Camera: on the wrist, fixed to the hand. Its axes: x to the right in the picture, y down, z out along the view.
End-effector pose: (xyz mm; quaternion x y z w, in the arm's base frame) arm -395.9 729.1 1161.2 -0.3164 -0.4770 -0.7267 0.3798
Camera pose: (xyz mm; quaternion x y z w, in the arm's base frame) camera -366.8 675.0 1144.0 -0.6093 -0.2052 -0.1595 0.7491
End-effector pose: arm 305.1 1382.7 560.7 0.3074 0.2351 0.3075 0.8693
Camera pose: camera 250.1 1412.3 547.5 0.4823 -0.1296 0.7761 0.3850
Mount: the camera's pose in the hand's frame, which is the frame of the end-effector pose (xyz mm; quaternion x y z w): -15.5 30.9 -53.6 0.0786 -0.1129 0.7095 0.6911
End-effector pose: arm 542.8 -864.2 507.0 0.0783 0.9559 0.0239 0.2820
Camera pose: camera 530.8 -836.3 563.1 0.7572 0.5751 0.1326 0.2797
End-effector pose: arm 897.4 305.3 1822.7 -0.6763 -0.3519 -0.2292 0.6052
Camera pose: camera 916.9 249.1 1799.7 -0.6954 0.1503 0.3750 0.5943
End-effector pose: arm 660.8 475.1 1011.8 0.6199 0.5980 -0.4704 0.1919
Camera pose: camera 710.7 502.8 1040.3 0.8147 -0.0852 -0.3059 0.4852
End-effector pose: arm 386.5 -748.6 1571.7 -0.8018 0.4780 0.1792 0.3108
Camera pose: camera 351.4 -785.2 1610.5 -0.1703 0.8782 0.3973 0.2046
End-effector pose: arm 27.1 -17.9 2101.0 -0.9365 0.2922 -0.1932 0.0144
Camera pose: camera -21.2 -30.3 2140.8 -0.4606 0.8496 -0.0405 0.2536
